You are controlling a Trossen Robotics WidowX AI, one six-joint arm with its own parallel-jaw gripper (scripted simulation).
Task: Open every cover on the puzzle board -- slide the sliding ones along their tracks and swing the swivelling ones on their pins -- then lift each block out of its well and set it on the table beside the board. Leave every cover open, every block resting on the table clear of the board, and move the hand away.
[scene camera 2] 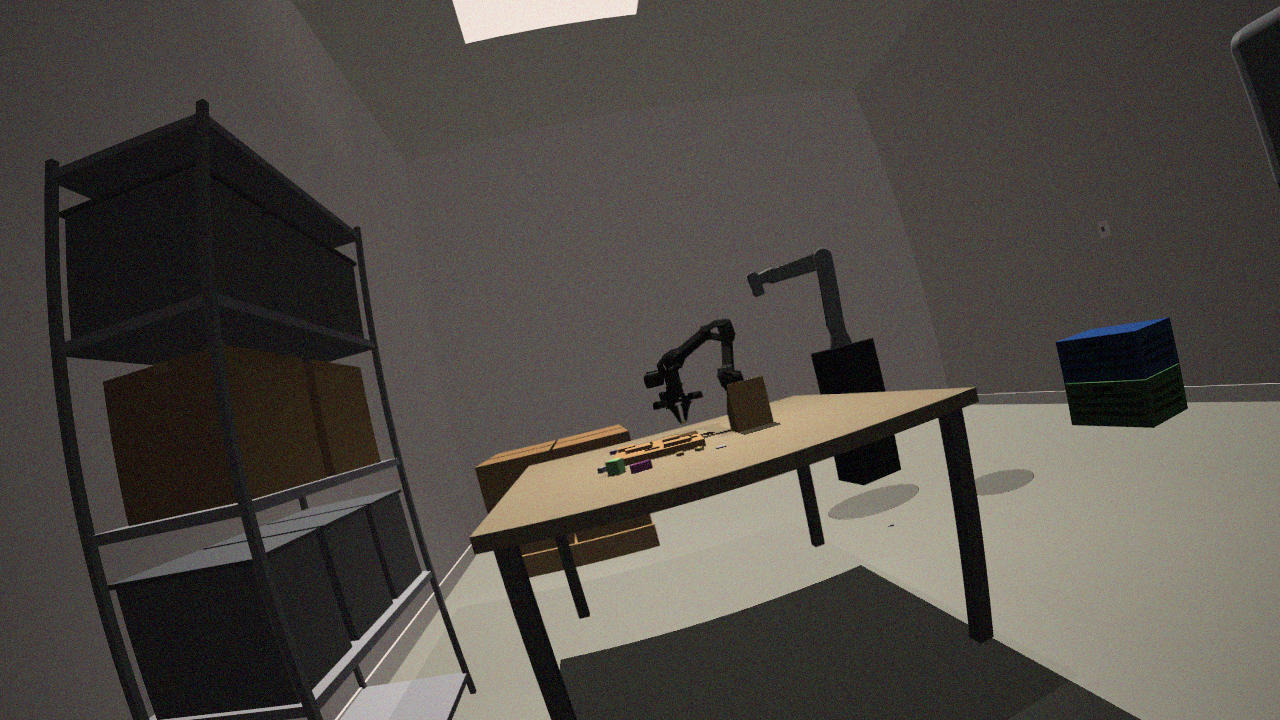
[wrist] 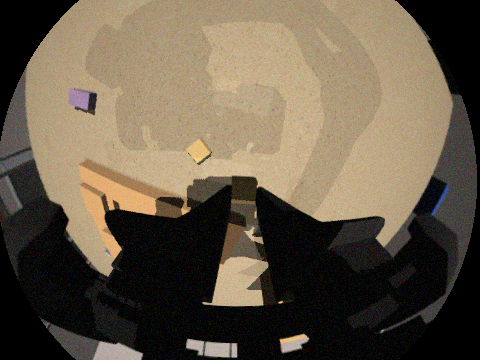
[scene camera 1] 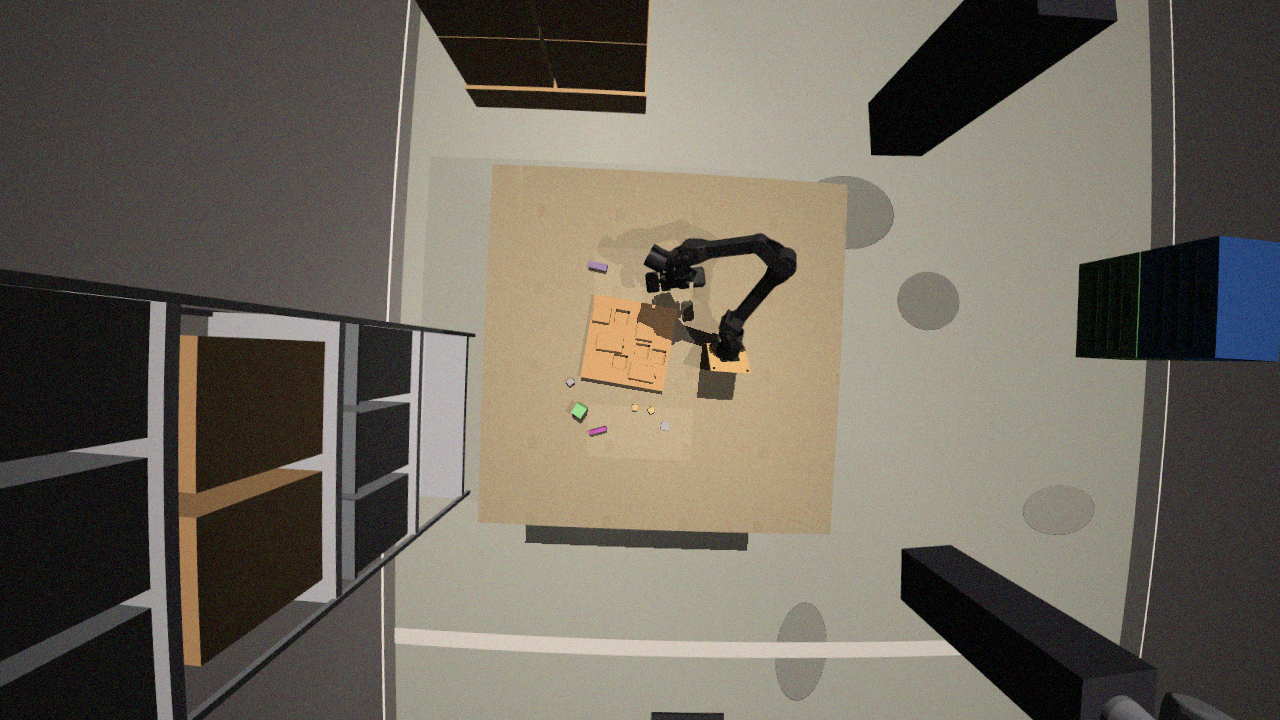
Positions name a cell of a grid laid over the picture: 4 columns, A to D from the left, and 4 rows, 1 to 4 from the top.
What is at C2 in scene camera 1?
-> My gripper.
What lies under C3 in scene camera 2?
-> My gripper.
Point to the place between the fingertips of my gripper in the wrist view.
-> C3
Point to a wooden puzzle board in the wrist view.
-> At B3
